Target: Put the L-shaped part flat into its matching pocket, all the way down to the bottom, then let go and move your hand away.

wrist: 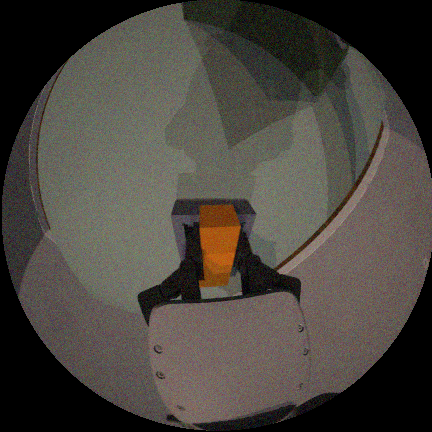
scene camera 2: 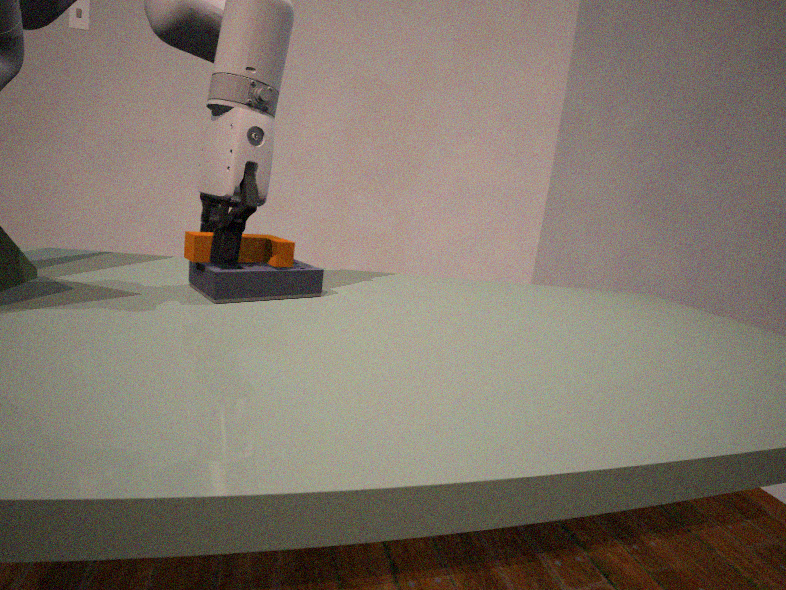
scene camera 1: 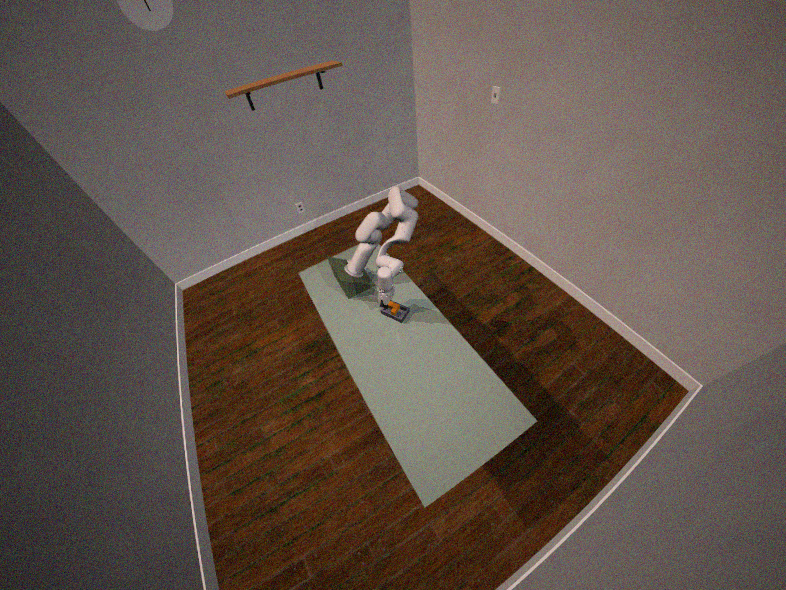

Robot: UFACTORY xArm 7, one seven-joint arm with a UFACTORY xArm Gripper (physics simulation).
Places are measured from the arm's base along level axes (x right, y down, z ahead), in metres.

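Pixels of known places: gripper, fingertip midpoint: (wrist: 215,229) (scene camera 2: 216,260) (scene camera 1: 387,305); arm's base, link origin: (scene camera 1: 353,271).
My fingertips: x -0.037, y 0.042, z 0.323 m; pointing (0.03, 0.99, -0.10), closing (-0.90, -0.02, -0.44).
Note:
Ahead of a thing's pixels: the offset from my fingertips to its top centre. Level surfaces: height alone.
The orange L-shaped part @(dx +0.004, dy -0.032, dz +0.027 m) (scene camera 1: 394,308) (scene camera 2: 281,252) (wrist: 218,245) is held roughly level at the top of the dark purple-grey block with the pocket @(dx -0.020, dy +0.003, dz +0.048 m) (scene camera 1: 398,317) (scene camera 2: 269,283) (wrist: 179,225). In scene camera 2 almost the part's full height shows above the block's top face, and its left end reaches slightly past the block's left edge. My gripper (scene camera 1: 384,305) (scene camera 2: 226,259) (wrist: 215,229) points down, shut on the long arm of the part, with one black finger on each side. The part and the fingers cover the pocket in the wrist view, so its outline is hidden.
The block stands on the pale green table top @(dy +0.040 m) (scene camera 1: 412,381) (scene camera 2: 444,381) (wrist: 115,175). A dark green base plate (scene camera 1: 346,282) (wrist: 280,45) lies under the arm's foot. A wooden wall shelf (scene camera 1: 285,77) hangs far behind the arm.

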